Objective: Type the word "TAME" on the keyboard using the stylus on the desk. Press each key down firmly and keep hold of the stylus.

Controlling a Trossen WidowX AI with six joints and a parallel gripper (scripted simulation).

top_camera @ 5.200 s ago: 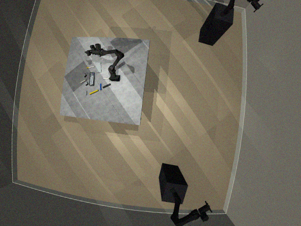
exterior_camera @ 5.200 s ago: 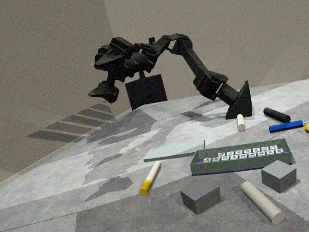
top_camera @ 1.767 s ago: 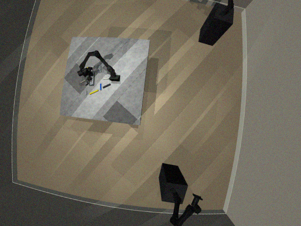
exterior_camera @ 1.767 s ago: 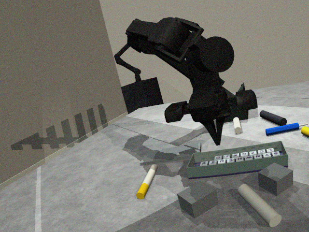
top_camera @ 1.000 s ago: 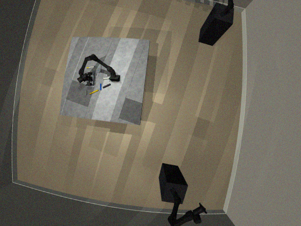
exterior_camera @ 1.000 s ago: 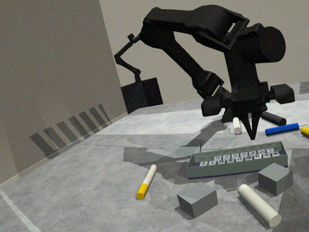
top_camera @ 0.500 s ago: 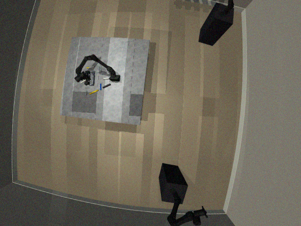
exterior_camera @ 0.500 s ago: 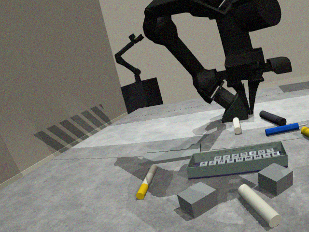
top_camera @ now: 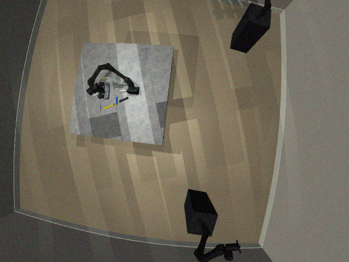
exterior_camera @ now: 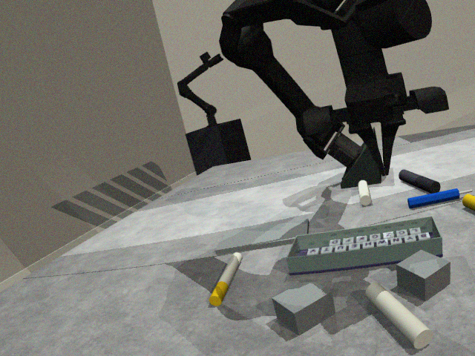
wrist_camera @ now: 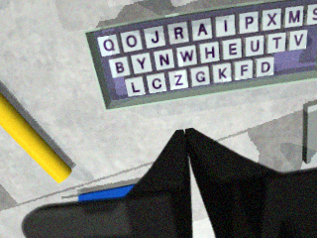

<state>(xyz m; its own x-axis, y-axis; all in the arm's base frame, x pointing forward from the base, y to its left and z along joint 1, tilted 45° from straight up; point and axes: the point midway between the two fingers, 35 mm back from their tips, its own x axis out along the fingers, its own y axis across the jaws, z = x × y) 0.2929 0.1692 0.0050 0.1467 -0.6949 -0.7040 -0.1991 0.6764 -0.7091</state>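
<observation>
Right now the blue stylus is 140 mm behind my gripper tip, 90 mm to the left of it and 90 mm below it. Round my gripper tip: green keyboard tray (80 mm below, 40 mm ahead, 30 mm to the right); thin grey tip (150 mm behind, 120 mm to the left, 90 mm below); yellow cylinder (160 mm to the left, 90 mm below, 40 mm behind).
</observation>
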